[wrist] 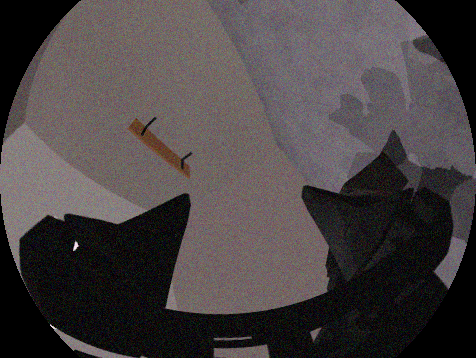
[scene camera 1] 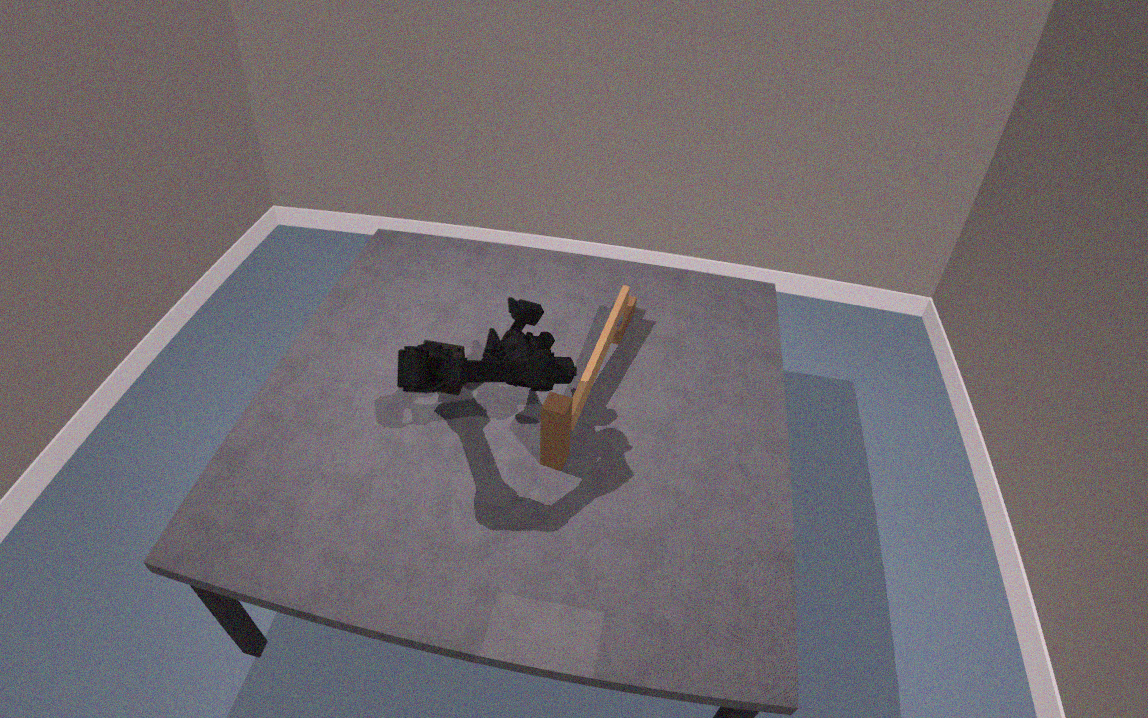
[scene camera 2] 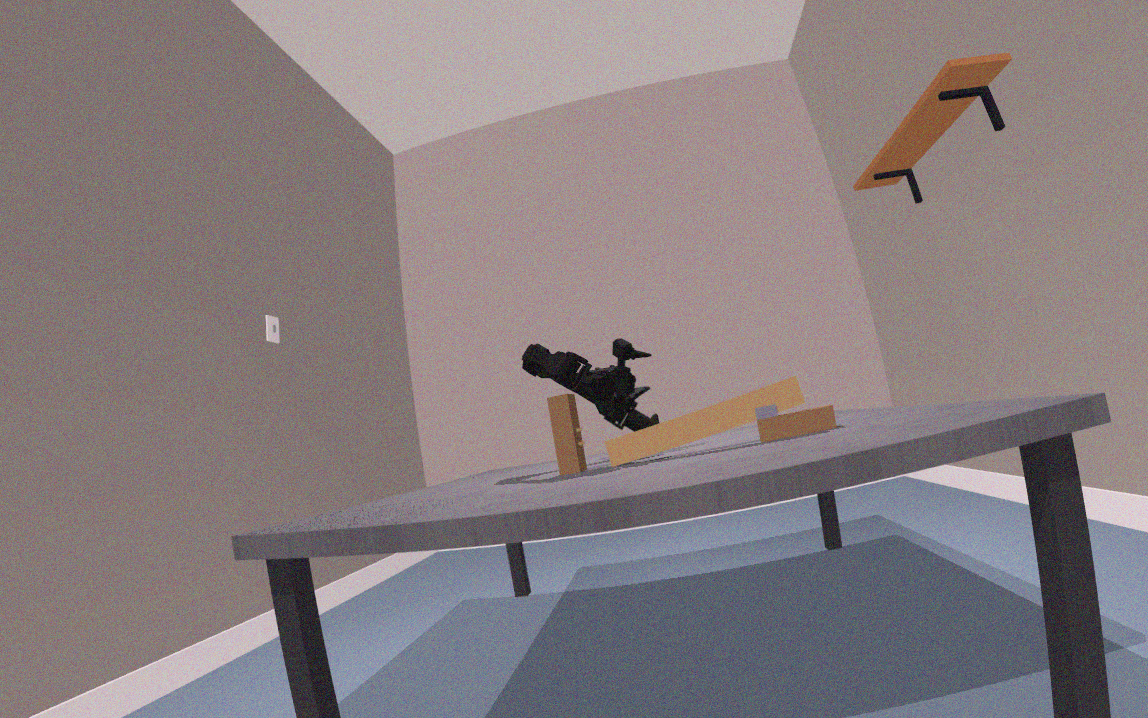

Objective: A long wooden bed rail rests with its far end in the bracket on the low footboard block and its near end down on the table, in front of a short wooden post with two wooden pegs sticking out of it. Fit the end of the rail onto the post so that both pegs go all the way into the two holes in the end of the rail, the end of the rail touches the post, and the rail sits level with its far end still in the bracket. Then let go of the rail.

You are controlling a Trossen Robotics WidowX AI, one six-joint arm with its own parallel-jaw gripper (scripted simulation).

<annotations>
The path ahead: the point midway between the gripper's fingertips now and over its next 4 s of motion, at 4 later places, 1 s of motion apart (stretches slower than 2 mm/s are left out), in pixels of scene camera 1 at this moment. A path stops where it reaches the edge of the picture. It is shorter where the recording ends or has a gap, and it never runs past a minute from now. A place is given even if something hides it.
My gripper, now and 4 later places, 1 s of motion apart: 500, 313; 578, 382; 581, 394; 579, 404; 578, 402
</annotations>
